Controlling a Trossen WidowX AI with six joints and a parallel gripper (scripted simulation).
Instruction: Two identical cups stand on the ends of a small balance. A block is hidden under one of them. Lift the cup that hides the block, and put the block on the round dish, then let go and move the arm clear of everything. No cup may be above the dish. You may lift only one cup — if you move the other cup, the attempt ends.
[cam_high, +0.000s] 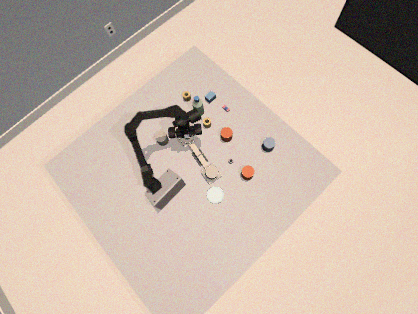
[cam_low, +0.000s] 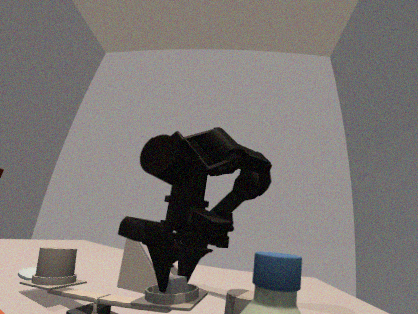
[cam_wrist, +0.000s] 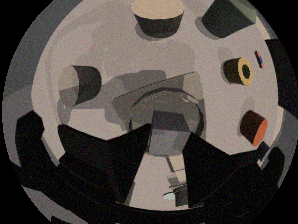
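Now: gripper tip 280 mm to the left of the grey cup, 20 mm past it and 20 mm above it. From my gripper tip the other things lie so: blue cube (290 mm ahead, 160 mm to the left, 60 mm below); then grey block (10 mm above); then tan cup (170 mm to the left, 50 mm ahead, 40 mm below).
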